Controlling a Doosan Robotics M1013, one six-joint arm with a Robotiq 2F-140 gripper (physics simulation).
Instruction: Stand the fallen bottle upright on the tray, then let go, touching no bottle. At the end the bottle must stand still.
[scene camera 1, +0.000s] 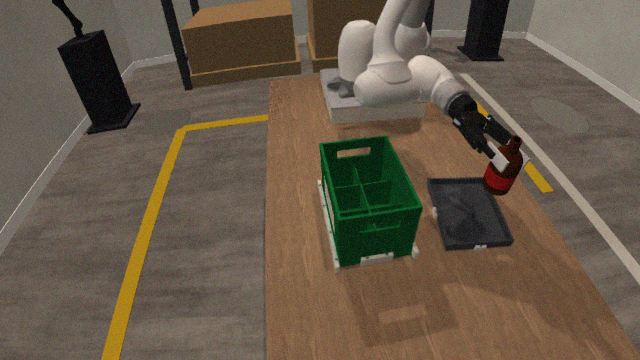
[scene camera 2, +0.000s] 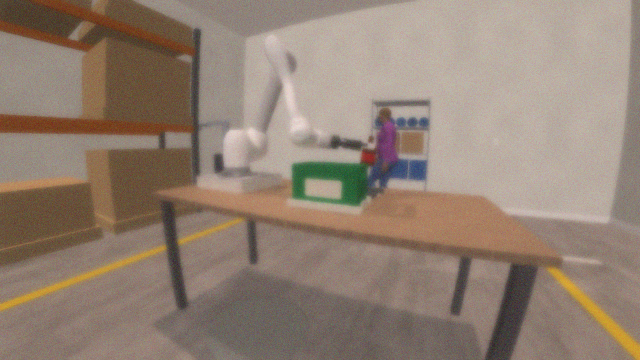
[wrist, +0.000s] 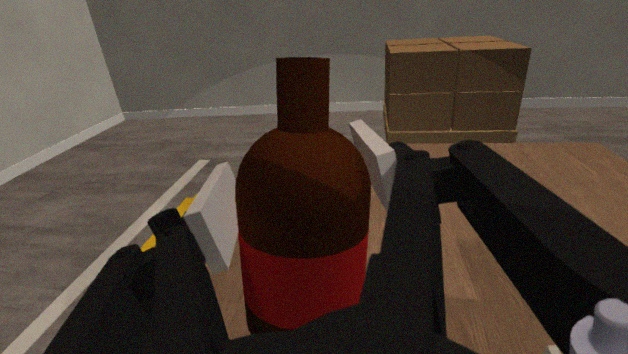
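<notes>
The brown bottle with a red label is held upright, neck up, in the air above the far right part of the tray. The dark grey tray is a shallow rimmed one on the table. My gripper is shut on the bottle, with one light pad on each side of its body, and reaches it nearly level from the side. In the scene camera 2 view, the green crate hides most of the tray. The bottle's base is partly hidden by the gripper in the wrist view.
A green crate with compartments stands left of the tray on the wooden table. The arm's grey base is at the table's far end. Beyond the table a person stands near a shelf unit. Stacked boxes stand behind.
</notes>
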